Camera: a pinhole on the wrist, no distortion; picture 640 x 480 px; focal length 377.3 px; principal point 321.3 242.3 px. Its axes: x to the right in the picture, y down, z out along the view. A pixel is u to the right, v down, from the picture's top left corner.
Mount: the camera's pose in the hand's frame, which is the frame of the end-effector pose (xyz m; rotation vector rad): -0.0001 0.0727 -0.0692 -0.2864 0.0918 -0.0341
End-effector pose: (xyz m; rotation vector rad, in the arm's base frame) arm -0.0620 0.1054 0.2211 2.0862 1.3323 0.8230
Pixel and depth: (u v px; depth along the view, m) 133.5 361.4 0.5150
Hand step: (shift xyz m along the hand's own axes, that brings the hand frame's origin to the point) -0.2028 0.3850 0.3985
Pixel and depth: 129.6 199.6 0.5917
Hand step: -0.2443 0.1885 0.5407
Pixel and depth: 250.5 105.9 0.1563
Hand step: -0.0156 0.0637 0.0986
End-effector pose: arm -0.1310 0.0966 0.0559 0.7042 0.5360 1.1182
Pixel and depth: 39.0 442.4 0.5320
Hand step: -0.3398 0.5110 0.3930
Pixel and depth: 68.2 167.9 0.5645
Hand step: -0.3255 0.1420 0.5339
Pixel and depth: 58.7 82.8 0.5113
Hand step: -0.3100 0.0255 0.5109
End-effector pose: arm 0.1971 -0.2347 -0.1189 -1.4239 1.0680 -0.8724
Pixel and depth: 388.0 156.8 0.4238
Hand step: 0.1129 0.0960 0.3564
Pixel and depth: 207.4 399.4 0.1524
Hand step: -0.0301 0.1784 0.0623
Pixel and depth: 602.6 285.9 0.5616
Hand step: 0.4714 0.2729 0.4130
